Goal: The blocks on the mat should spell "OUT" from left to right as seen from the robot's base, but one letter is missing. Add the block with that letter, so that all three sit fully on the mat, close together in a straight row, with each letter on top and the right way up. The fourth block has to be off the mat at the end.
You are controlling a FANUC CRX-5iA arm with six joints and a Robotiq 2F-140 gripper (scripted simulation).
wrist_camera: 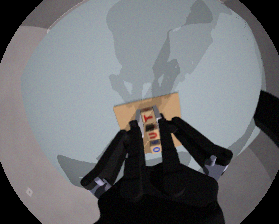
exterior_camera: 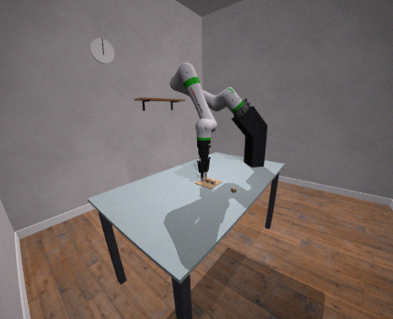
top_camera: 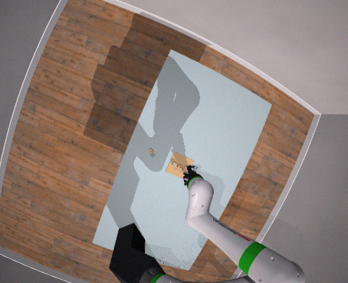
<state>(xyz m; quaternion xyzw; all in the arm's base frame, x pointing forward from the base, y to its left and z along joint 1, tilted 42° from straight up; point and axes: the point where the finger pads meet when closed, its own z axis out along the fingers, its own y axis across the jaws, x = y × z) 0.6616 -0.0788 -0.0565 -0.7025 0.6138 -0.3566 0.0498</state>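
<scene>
Right now my hand is 40 mm to the right of the mat and 40 mm above it.
</scene>
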